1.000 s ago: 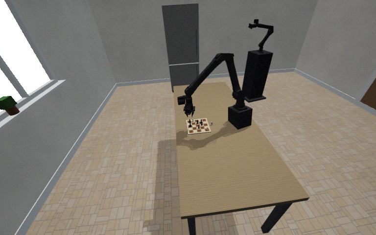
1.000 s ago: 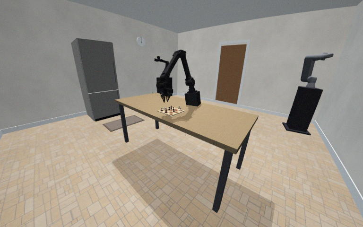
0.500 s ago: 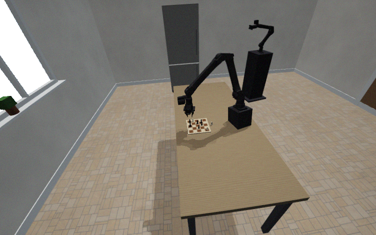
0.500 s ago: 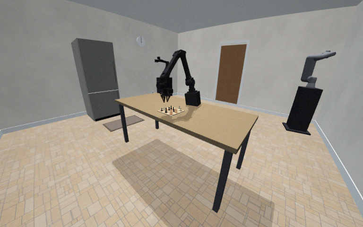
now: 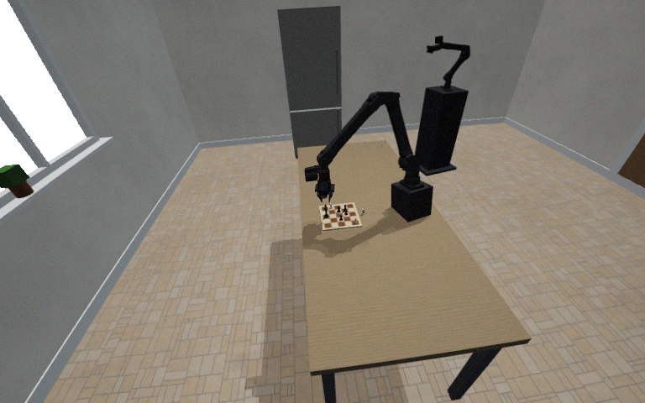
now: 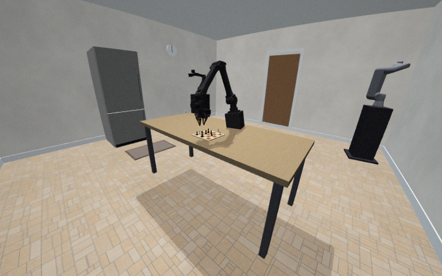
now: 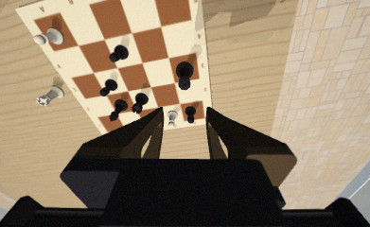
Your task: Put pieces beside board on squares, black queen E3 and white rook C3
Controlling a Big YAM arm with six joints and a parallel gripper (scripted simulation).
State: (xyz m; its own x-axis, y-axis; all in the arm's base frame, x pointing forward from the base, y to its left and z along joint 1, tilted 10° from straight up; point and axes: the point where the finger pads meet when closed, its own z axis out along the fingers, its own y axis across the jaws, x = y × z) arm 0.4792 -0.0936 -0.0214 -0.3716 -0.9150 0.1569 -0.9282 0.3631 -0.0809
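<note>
The black queen is 80 mm below my hand. Round my hand: chessboard (110 mm below, 70 mm behind, 20 mm to the left).
</note>
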